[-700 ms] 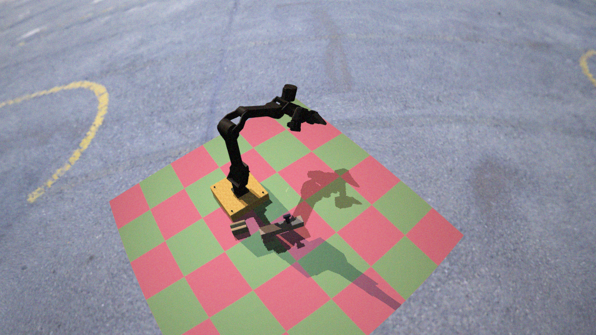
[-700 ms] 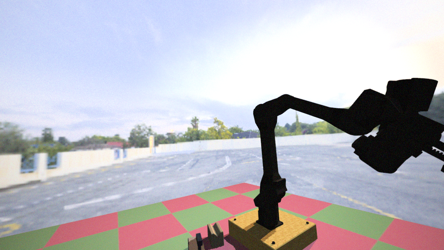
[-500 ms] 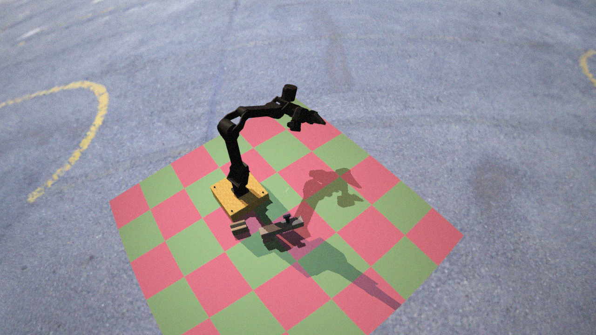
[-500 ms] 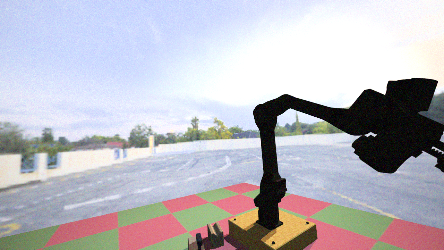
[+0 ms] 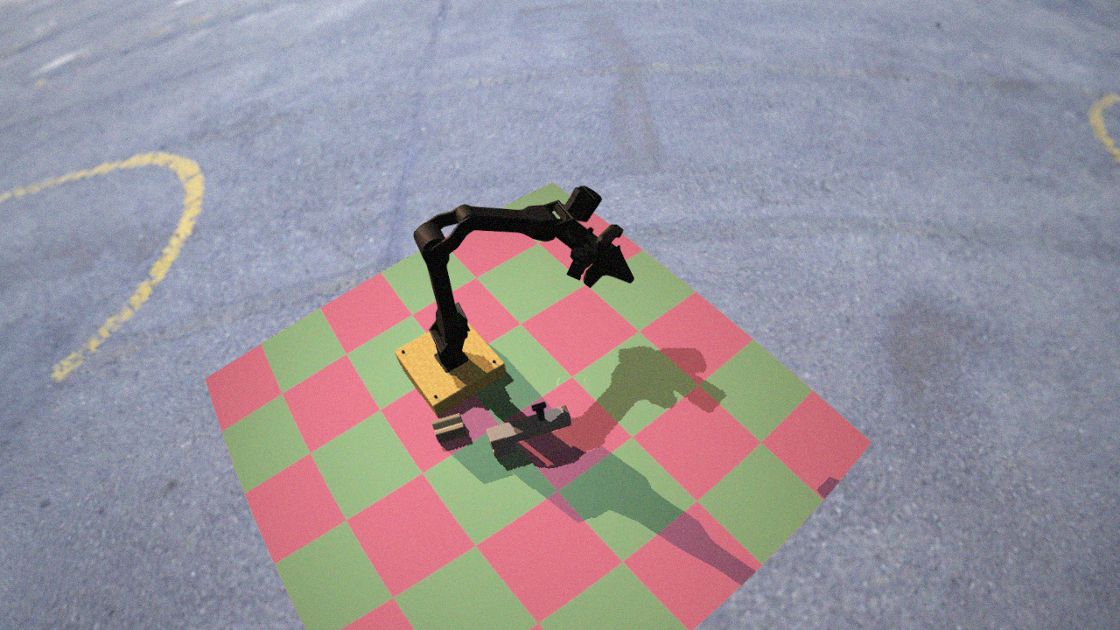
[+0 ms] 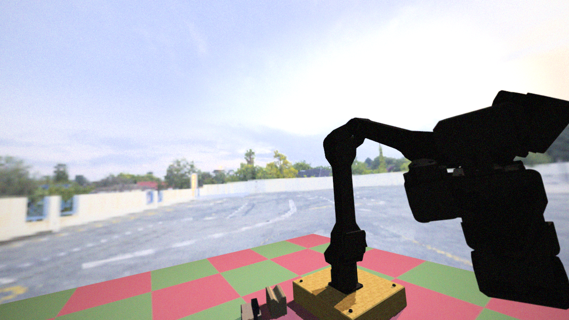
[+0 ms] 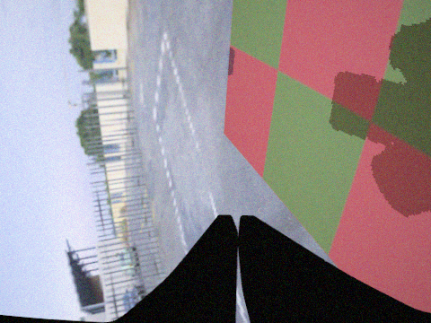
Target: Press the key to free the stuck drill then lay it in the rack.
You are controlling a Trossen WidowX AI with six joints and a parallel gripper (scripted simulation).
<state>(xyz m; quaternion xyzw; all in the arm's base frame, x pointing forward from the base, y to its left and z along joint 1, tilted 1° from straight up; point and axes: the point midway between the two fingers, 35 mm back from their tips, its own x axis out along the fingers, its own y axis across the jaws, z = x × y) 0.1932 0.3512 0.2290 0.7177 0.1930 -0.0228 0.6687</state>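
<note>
Right now the dark key is 60 mm ahead of my gripper tip, 300 mm to the right of it and 160 mm below it. Also, from my gripper tip: notched rack (70 mm behind, 470 mm to the right, 240 mm below); then long grey block (50 mm ahead, 330 mm to the right, 220 mm below); then drill (40 mm ahead, 350 mm to the right, 210 mm below).
</note>
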